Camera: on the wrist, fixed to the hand. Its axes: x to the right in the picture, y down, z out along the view.
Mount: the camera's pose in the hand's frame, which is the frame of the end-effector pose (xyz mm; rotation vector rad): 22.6 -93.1 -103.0 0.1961 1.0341 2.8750
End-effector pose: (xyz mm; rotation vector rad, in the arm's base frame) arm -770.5 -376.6 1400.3 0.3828 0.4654 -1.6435
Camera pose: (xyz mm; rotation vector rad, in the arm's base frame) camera -867.7 -334.6 1307.7 1.1084 0.0477 1.4152
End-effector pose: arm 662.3 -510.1 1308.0 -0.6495 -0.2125 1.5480
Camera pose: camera 796.2 -504.7 1265.2 0.6781 -1.2542 -1.3130
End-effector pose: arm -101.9 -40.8 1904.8 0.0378 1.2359 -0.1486
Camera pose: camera -203.7 -123.8 1854.4 -1.8320 -0.8172 -2.1547
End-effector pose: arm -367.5 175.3 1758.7 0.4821 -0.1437 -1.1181
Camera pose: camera -398.8 153.7 1623.3 0.4177 0.0655 1.9718
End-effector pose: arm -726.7 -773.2 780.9 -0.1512 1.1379 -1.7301
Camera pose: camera -858.5 -724.2 784.9 1.7013 0.4833 0.9429
